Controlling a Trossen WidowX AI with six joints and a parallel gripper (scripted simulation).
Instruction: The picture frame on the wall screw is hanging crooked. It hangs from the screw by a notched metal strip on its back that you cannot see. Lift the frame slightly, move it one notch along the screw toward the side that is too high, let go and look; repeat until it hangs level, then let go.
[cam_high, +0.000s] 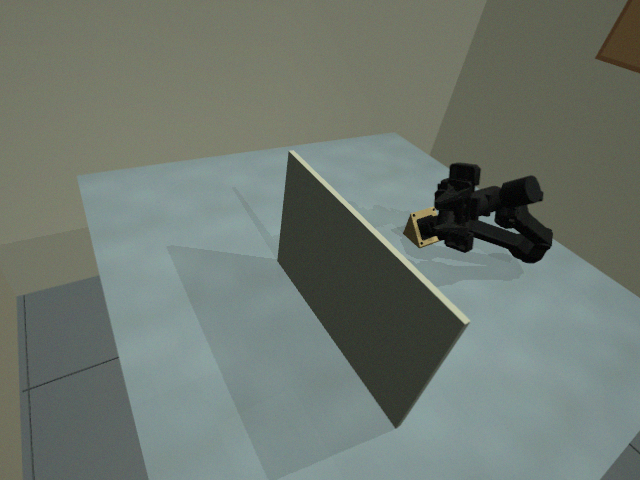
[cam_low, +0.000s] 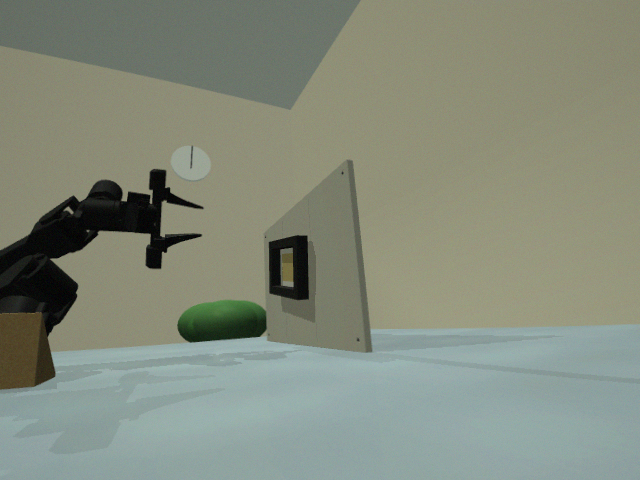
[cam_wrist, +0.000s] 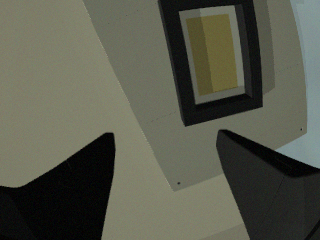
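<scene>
Now: gripper tip 19 cm short of the picture frame, 9 cm above it and 1 cm to the right of it. Also, from my gripper tip: wall panel (20 cm ahead, 10 cm below, 1 cm to the right).
</scene>
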